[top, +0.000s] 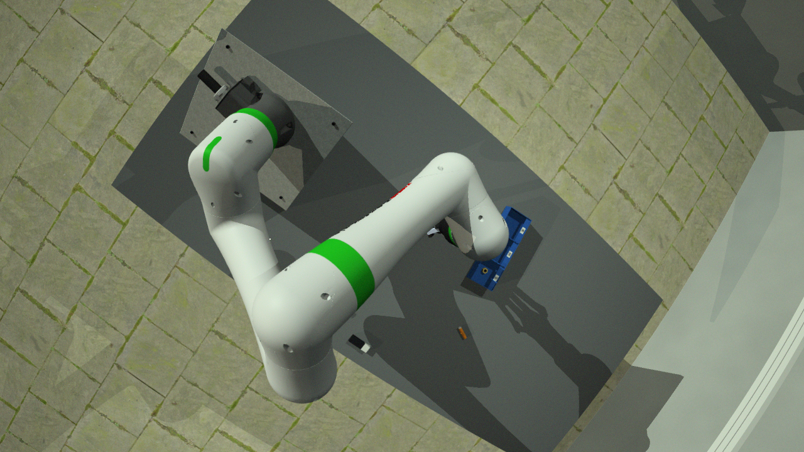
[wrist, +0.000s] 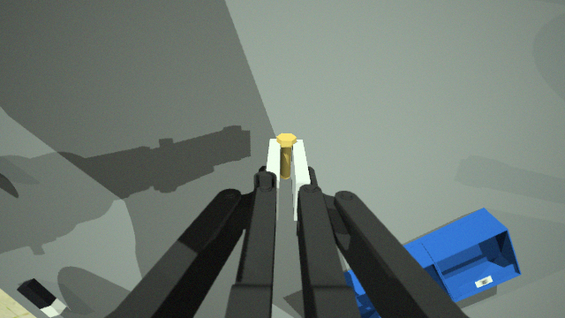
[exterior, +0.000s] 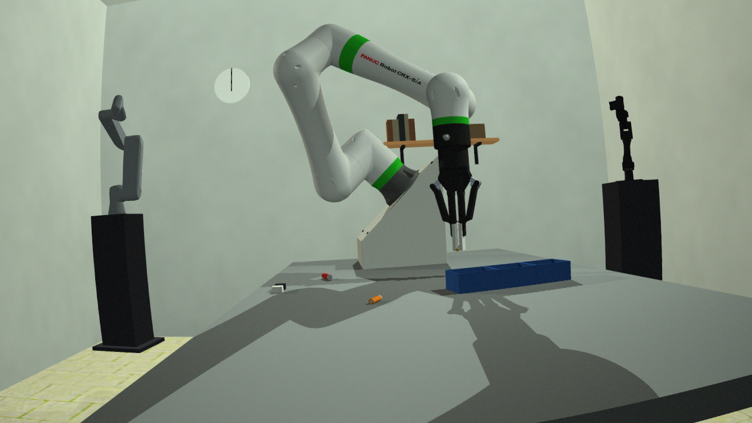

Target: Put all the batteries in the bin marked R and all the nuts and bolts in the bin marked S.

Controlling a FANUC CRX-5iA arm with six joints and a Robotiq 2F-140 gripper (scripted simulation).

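The brass nut lies 26 cm ahead of my hand and 8 cm below it. Round my hand: red battery (34 cm to the right, 9 cm below, 8 cm behind); yellow bolt (3 cm below, 1 cm behind); blue three-compartment bin (24 cm ahead, 8 cm to the left, 8 cm below).
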